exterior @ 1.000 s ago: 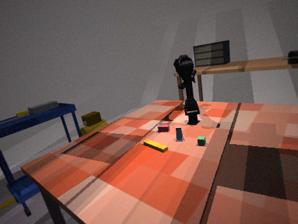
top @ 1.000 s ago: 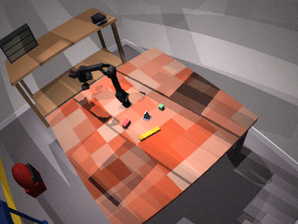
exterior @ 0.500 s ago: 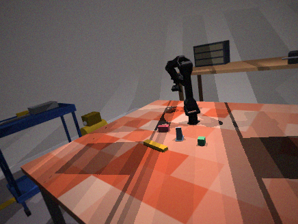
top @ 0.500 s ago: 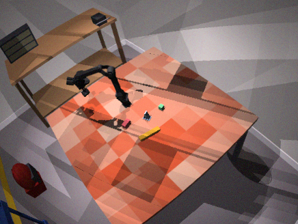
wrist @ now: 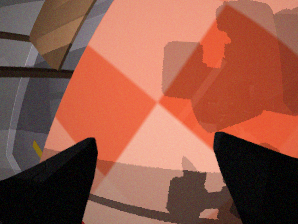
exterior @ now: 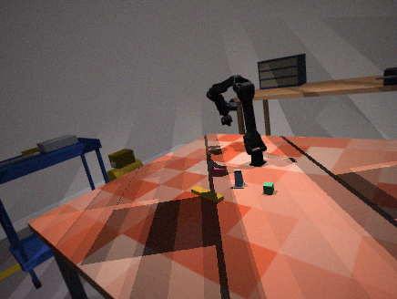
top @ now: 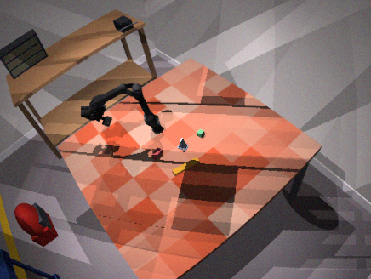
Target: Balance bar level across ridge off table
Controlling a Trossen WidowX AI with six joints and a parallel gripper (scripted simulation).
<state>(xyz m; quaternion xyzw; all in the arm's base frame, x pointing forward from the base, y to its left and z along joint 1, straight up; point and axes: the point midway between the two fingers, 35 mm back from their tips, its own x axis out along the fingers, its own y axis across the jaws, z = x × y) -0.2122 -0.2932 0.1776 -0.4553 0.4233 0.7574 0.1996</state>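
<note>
Now: the yellow bar 59 cm ahead of my gripper tip, 25 cm to the left of it and 14 cm below it. From my gripper tip the other things lie so: pink block: 40 cm ahead, 18 cm to the left, 13 cm below; then green cube: 47 cm ahead, 47 cm to the left, 13 cm below.
</note>
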